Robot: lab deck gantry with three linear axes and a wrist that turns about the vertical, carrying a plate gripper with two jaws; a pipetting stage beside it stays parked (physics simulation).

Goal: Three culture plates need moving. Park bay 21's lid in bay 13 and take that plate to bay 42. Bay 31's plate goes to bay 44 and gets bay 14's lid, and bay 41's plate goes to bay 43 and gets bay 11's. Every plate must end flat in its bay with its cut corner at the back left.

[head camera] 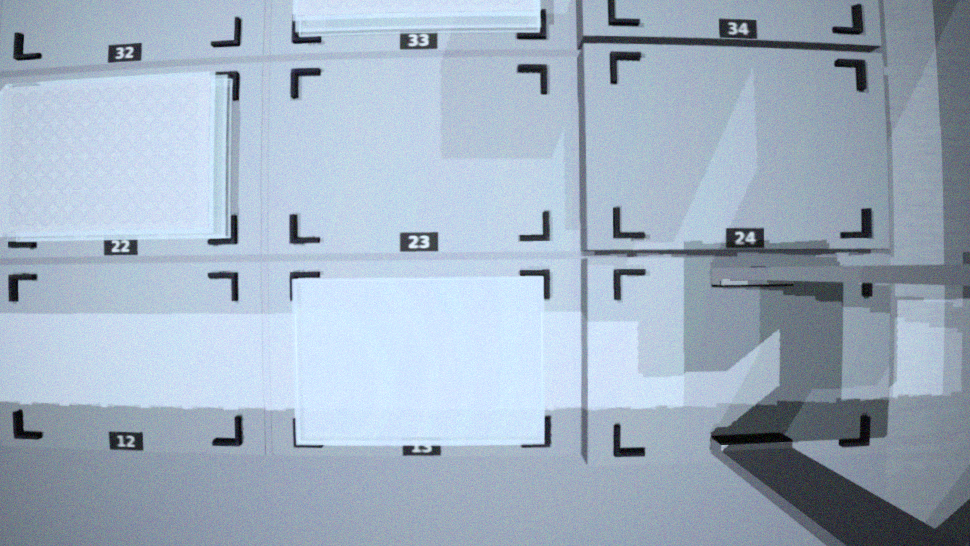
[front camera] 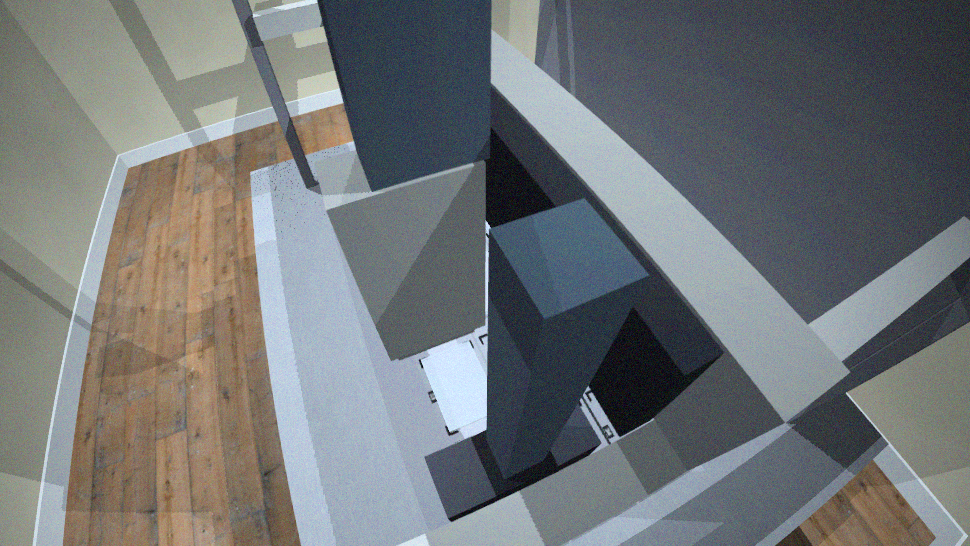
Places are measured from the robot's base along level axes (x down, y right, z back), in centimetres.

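Pixels of known places: gripper, between the fingertips: (head camera: 746, 360).
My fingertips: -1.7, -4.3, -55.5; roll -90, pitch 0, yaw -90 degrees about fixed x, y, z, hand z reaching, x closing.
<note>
Behind a point stands the place of what it marks, as x, y, z.
In the head view, my gripper (head camera: 752, 362) {-1.7, -4.3, -55.6} is over bay 14 (head camera: 655, 305) {-1.4, -7.1, -51.0}, its two jaws apart towards the back and front of the bay. It is open, with no plate or lid visible between the jaws. The "14" label is hidden. A pale bluish lid (head camera: 420, 359) {-0.8, -4.4, -39.3} (front camera: 456, 386) {-0.8, -3.6, -39.4} lies flat in bay 13, inside its corner marks. In the front view, the columns hide the jaws and most of the bays. The plates of bays 21, 31 and 41 and the bays 42, 43, 44 and 11 do not show in the head view.
A plate with a well pattern (head camera: 108, 156) {-1.4, -14.9, -23.3} sits in bay 22. Part of another plate (head camera: 417, 13) {-1.4, -21.8, -39.3} shows in bay 33. In the front view, a blue-grey column (front camera: 414, 88) {-51.6, -2.4, -45.0} and a grey block (front camera: 427, 257) {-39.9, -1.7, -45.3} stand beside the gripper's column (front camera: 570, 257) {-50.4, -4.3, -55.8}.
</note>
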